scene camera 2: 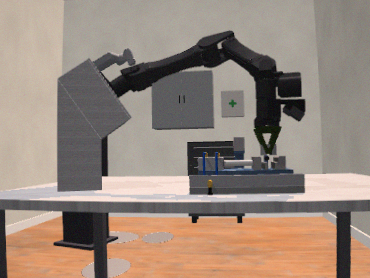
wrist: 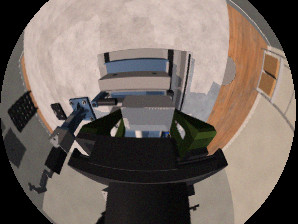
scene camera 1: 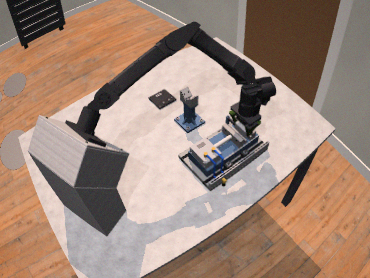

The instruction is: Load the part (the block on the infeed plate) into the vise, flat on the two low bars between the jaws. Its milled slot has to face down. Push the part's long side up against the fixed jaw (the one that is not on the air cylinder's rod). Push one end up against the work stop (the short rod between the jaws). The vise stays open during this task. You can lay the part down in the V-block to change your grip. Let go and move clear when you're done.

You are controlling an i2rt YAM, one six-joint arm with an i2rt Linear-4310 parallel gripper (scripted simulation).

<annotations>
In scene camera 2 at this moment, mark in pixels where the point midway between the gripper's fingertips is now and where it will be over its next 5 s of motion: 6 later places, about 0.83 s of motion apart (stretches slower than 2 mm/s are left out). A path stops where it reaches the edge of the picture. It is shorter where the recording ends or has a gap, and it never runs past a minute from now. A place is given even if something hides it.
My gripper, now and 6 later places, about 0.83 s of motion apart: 267, 153; 266, 153; 266, 155; 266, 156; 266, 158; 265, 159; 267, 139
</annotations>
